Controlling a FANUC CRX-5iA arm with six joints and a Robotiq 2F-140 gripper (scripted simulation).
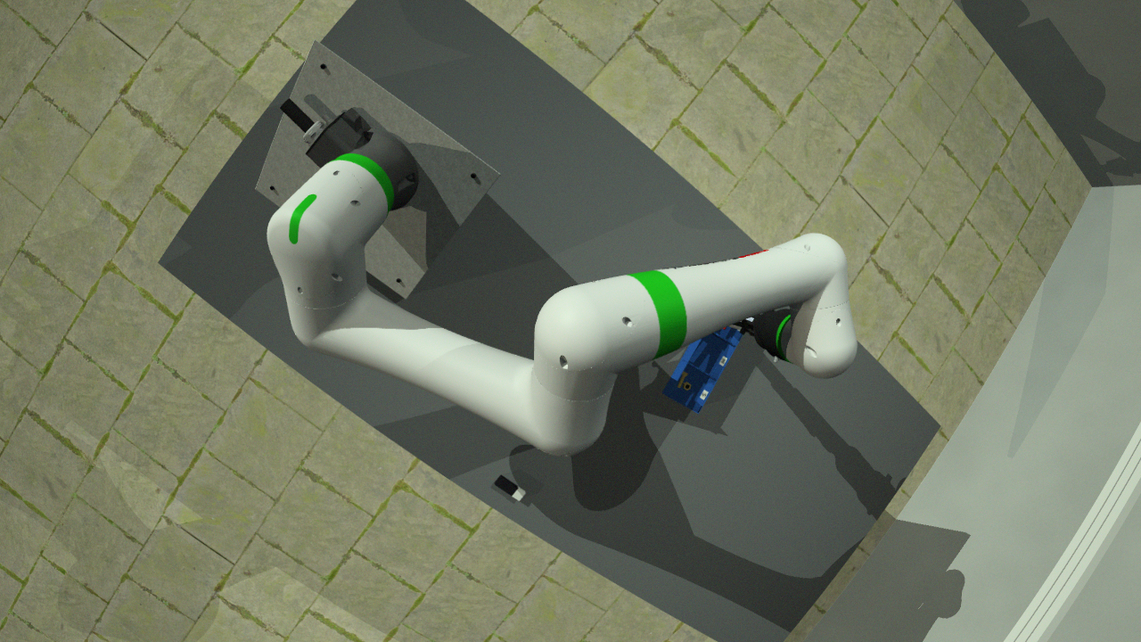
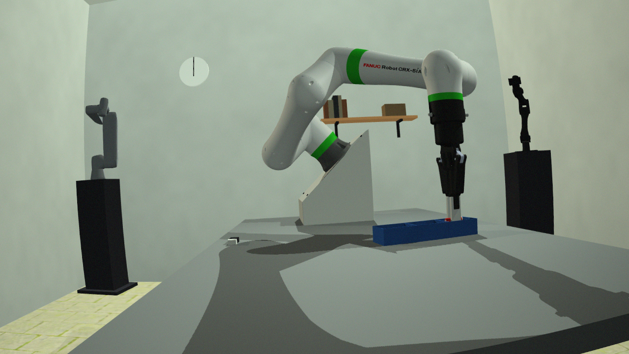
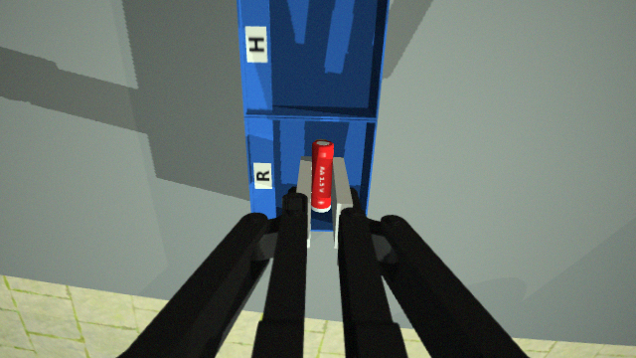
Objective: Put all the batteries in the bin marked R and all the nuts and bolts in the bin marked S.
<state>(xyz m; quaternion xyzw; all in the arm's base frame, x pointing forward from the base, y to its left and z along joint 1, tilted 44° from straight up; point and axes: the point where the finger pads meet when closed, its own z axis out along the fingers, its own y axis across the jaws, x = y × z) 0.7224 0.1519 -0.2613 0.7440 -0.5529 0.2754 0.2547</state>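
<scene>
My gripper is now 30 mm above the red battery. Round my hand: orange battery (50 mm below); then yellow bolt (20 mm ahead, 160 mm to the right, 50 mm below); then blue three-compartment bin (30 mm ahead, 80 mm to the right, 40 mm below).
</scene>
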